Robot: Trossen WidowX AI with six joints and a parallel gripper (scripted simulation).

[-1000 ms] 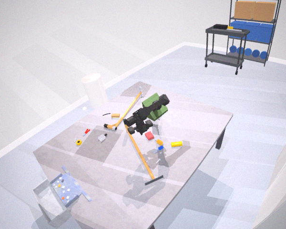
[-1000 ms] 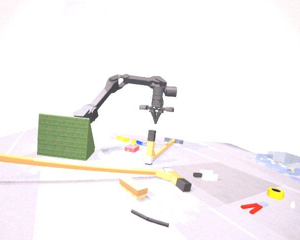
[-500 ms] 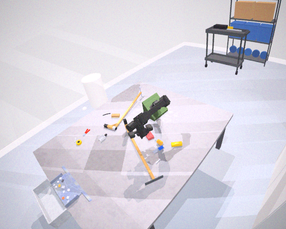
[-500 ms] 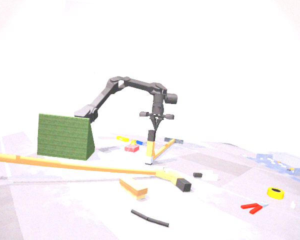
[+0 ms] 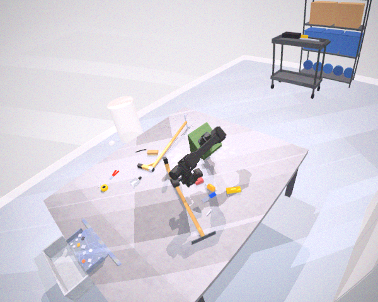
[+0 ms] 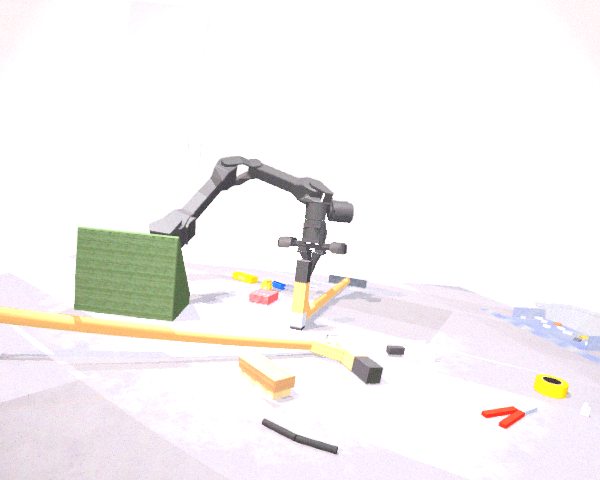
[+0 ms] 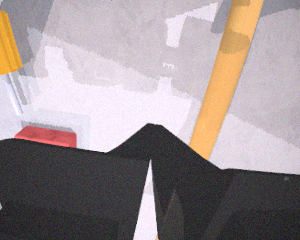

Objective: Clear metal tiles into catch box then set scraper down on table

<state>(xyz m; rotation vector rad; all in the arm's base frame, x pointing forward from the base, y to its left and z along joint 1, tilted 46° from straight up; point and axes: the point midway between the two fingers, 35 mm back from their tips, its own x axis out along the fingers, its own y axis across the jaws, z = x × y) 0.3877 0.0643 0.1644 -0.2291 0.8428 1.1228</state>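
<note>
My gripper tip is 6 cm short of the long scraper and 1 cm above it. From my gripper tip the other things lie so: blue piece 4 cm behind, 12 cm to the left, 6 cm below; wooden block 18 cm behind, 50 cm to the right, 6 cm below; red block 13 cm behind, 3 cm to the right, 6 cm below.
</note>
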